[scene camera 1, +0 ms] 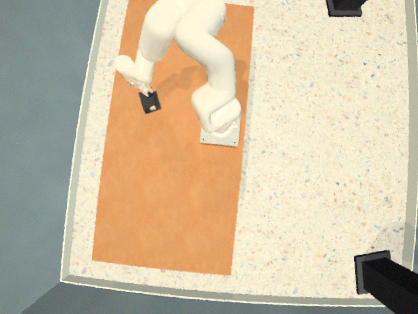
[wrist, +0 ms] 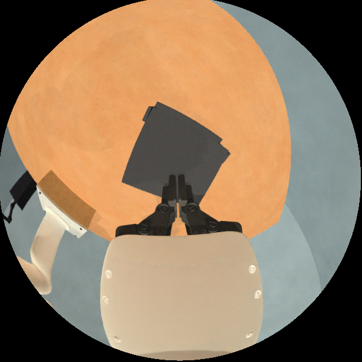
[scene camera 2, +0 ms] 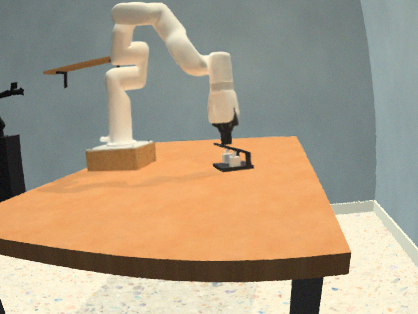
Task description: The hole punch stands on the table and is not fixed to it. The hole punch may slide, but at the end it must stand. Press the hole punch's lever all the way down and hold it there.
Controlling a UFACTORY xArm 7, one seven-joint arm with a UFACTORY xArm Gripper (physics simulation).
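Pixels of known places: gripper, fingertip midpoint: (scene camera 1: pixel 149 95) (scene camera 2: pixel 226 144); arm's base, link origin: (scene camera 2: pixel 121 145).
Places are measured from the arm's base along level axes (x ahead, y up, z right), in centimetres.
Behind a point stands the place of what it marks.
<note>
The black hole punch (scene camera 1: pixel 149 102) {x 40.2, y -1.3, z 18.8 cm} (scene camera 2: pixel 233 161) {x 41.4, y -5.4, z 27.0 cm} stands upright on the table, with pale parts between its base and its lever. Its lever (scene camera 2: pixel 240 150) {x 43.9, y -2.2, z 26.6 cm} (wrist: pixel 170 140) is raised and slopes up from the hinge, at the right in scene camera 2, to the free end at the left. My gripper (scene camera 1: pixel 148 92) {x 39.9, y -0.4, z 22.8 cm} (scene camera 2: pixel 226 143) {x 39.9, y -0.4, z 22.8 cm} (wrist: pixel 176 184) is shut, empty and pointing down. Its fingertips are over the lever's free-end part, at or just above its top face; whether they touch cannot be told. In the wrist view the lever's plate hides most of the base.
The arm's mount, a wooden block (scene camera 2: pixel 121 159) {x 2.4, y -4.1, z 12.6 cm} (wrist: pixel 67 199) with a pale plate on top, stands on the orange table (scene camera 1: pixel 165 210) {x 38.0, y -8.3, z -46.8 cm} (scene camera 2: pixel 175 215) {x 26.2, y -8.3, z 73.5 cm} to the left of the hole punch in scene camera 2. A table edge runs behind the hole punch there. A black stand (scene camera 2: pixel 10 165) is at the far left.
</note>
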